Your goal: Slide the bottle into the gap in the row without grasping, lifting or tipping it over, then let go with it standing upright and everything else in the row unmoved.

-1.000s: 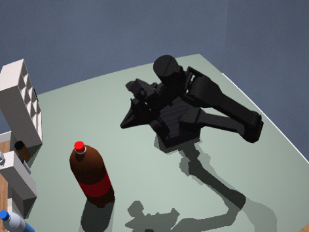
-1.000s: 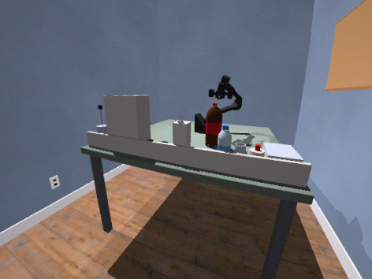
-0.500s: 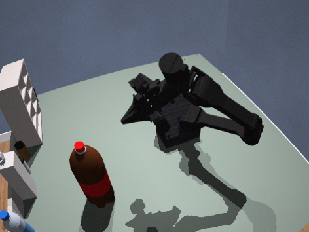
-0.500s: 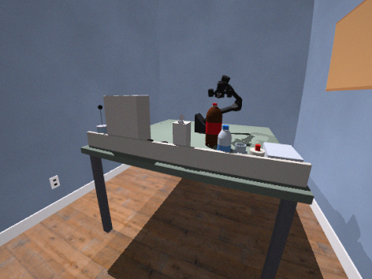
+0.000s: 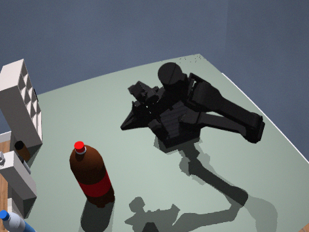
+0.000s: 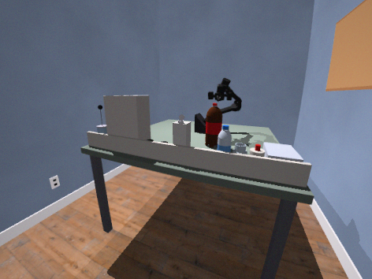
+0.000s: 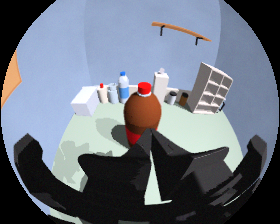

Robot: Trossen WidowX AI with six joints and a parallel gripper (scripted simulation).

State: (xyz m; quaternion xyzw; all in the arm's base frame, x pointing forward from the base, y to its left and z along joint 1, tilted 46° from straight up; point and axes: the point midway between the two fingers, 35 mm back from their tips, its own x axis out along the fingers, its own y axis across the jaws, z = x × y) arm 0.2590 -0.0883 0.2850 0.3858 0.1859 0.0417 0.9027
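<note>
My hand is 16 cm short of the brown cola bottle, 1 cm to the left of it and 18 cm above it. Also, from my hand: grey jar (49 cm ahead, 16 cm to the left, 27 cm below); then low white rail (50 cm ahead, 21 cm to the right, 28 cm below); then blue-capped bottle (48 cm ahead, 8 cm to the left, 22 cm below).
</note>
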